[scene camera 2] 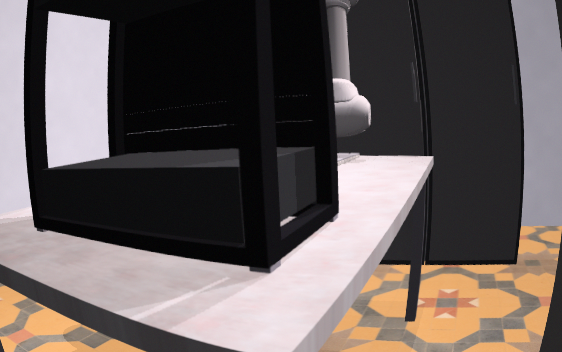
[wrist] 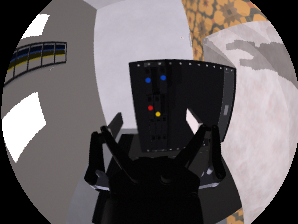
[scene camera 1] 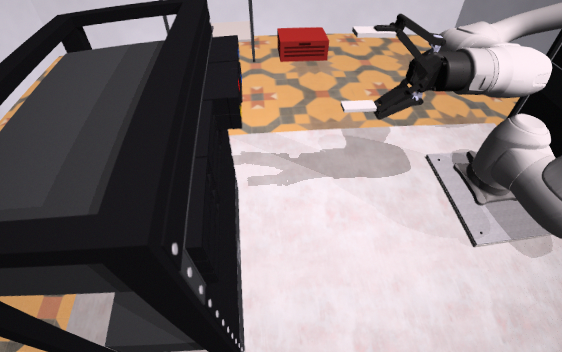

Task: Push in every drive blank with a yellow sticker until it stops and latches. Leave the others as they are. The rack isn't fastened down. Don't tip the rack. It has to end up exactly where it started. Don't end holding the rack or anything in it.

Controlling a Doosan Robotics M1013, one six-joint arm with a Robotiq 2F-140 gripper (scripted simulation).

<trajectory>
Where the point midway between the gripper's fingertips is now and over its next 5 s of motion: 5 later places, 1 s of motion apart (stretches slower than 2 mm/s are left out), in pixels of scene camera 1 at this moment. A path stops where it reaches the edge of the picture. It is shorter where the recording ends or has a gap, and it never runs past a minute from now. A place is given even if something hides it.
The gripper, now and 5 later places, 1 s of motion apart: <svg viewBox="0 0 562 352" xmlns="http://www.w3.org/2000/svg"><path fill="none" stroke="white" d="M348 72L323 87L273 112L264 87L261 74L249 76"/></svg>
</trajectory>
